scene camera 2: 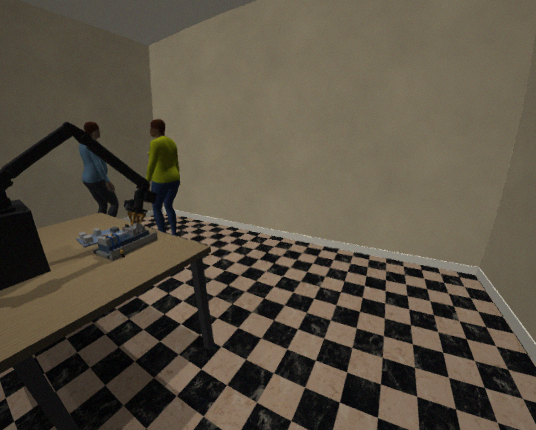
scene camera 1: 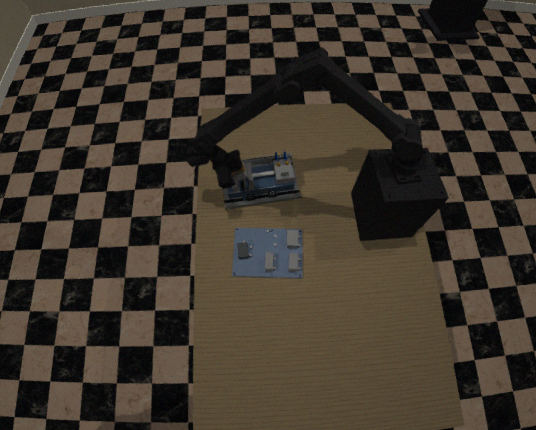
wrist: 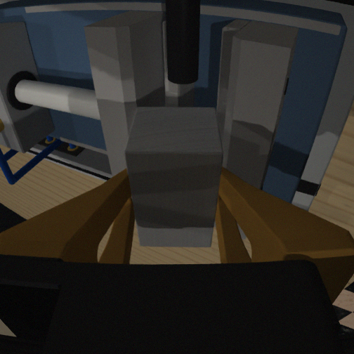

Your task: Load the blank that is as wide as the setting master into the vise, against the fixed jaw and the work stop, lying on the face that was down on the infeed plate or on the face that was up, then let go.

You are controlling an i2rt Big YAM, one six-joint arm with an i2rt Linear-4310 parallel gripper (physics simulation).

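Where they show: gripper, fingertip midpoint: [scene camera 2: 135,225] [scene camera 1: 240,170]; arm's base, origin of the base link: [scene camera 2: 0,210] [scene camera 1: 402,169].
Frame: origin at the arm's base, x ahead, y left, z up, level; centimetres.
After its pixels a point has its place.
Observation:
My gripper [scene camera 1: 239,173] {y -21.6, x 51.2, z -20.9 cm} [scene camera 2: 136,218] {y -21.6, x 51.2, z -20.9 cm} [wrist: 174,177] is shut on a grey blank [wrist: 175,192], with an orange finger on each side. It holds the blank over the vise [scene camera 1: 270,192] {y -13.8, x 40.8, z -27.6 cm} [scene camera 2: 127,243] {y -25.8, x 41.5, z -27.5 cm}. In the wrist view the blank appears between the movable jaw [wrist: 115,85] on the left and the fixed jaw [wrist: 255,95] on the right, hiding part of the gap. Its exact height and any contact with the jaws cannot be told. A black cylinder [wrist: 182,45] shows beyond the blank. The blue infeed plate [scene camera 1: 256,269] {y 15.0, x 51.3, z -30.5 cm} carries several light blocks and a darker block [scene camera 1: 243,250] {y 7.8, x 54.8, z -28.0 cm}.
The vise's screw rod [wrist: 57,97] runs to the movable jaw, near a blue bent handle [wrist: 30,165]. The arm's black base block [scene camera 1: 395,200] {y 11.2, x 7.2, z 1.7 cm} [scene camera 2: 20,245] {y -9.1, x 0.8, z -15.1 cm} stands on the wooden table [scene camera 1: 320,340] {y 44.0, x 34.0, z -31.3 cm} [scene camera 2: 75,280] {y -30.6, x 9.9, z -31.3 cm}. Two people [scene camera 2: 165,160] [scene camera 2: 93,165] stand beyond the table.

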